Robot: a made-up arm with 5 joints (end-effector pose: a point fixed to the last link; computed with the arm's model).
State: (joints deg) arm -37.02 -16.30 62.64 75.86 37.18
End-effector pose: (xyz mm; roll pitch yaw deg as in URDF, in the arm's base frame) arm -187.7 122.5 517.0 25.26 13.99 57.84
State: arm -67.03 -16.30 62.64 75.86 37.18
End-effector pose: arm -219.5 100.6 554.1 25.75 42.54 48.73
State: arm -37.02 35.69 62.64 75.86 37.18
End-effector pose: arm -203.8 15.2 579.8 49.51 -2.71 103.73
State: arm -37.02 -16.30 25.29 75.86 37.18
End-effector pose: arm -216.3 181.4 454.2 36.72 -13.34 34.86
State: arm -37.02 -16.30 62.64 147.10 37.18
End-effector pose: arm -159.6 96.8 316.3 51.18 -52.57 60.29
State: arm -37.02 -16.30 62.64 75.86 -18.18
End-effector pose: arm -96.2 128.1 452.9 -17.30 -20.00 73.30
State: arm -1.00 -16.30 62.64 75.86 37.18
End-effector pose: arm -146.2 168.9 502.7 18.67 -19.64 69.50
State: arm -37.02 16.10 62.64 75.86 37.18
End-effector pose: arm -210.2 59.3 560.3 42.13 5.80 87.47
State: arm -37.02 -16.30 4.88 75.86 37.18
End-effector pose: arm -216.0 227.1 433.3 48.37 -25.33 18.58
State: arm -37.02 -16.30 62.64 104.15 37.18
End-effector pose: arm -182.3 81.7 441.8 34.95 -12.24 62.52
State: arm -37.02 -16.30 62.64 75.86 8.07
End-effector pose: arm -146.9 121.3 472.4 4.28 -5.31 62.67
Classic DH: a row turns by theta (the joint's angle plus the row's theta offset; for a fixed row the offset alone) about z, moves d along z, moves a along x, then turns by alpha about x. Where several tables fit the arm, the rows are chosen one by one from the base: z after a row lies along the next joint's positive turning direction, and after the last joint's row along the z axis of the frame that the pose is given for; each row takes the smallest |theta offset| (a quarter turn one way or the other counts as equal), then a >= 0, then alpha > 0; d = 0 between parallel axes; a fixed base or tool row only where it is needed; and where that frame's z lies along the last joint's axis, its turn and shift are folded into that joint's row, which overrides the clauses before.
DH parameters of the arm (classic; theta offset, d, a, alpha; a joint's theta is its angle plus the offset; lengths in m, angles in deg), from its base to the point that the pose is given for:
base (fixed): 52.42 0.681 0.0368 72.25
joint 1: 0 -0.0818 0.0333 -72.25
joint 2: 61.33 -0.086 0.1831 -71.64
joint 3: -81.44 -0.085 0.0261 132.66
joint 4: 16.53 -0.1065 0.1365 113.12
joint 5: 86.4 -0.1496 -0.0685 109.38
tool (fixed): 50.35 -0.105 0 0

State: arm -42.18 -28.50 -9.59 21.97 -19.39
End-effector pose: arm -82.6 207.4 470.9 -13.34 -18.75 11.29
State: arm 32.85 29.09 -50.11 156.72 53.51
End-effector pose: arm -355.4 386.7 650.6 -138.66 14.49 -51.69
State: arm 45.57 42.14 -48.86 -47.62 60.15
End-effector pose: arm -181.4 35.0 764.9 57.98 21.64 115.38
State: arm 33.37 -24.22 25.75 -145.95 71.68
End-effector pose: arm 23.6 604.3 665.4 -95.30 13.38 -112.47
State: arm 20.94 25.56 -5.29 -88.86 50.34
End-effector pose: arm -301.7 344.1 783.8 -40.20 69.73 5.58
